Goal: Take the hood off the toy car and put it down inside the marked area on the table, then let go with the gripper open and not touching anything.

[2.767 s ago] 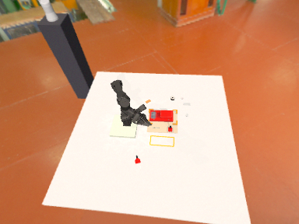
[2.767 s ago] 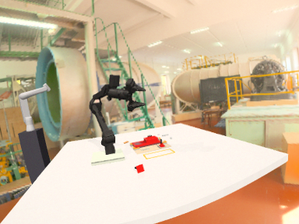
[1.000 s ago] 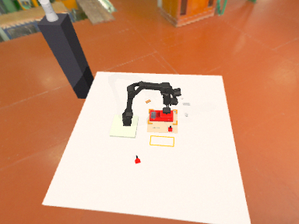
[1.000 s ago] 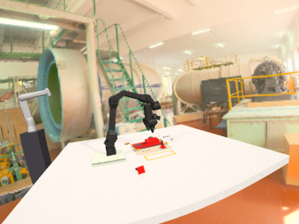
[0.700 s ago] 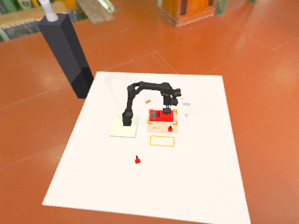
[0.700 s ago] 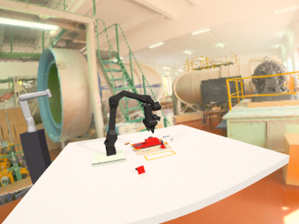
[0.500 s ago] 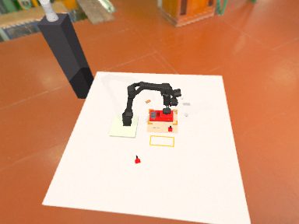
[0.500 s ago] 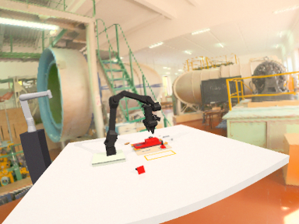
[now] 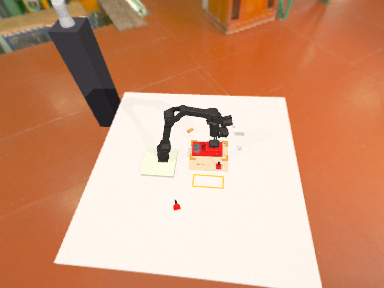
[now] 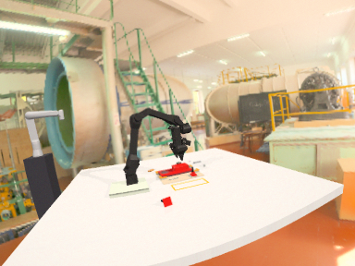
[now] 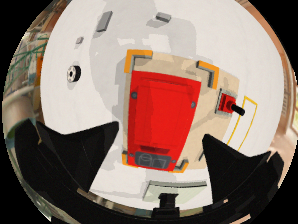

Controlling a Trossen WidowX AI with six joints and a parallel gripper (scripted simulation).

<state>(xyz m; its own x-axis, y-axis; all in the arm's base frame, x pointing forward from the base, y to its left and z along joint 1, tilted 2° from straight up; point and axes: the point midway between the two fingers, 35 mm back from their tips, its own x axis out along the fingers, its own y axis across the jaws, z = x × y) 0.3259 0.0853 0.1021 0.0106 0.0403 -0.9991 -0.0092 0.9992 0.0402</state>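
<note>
My gripper tip is now 5 cm above the red hood.
</note>
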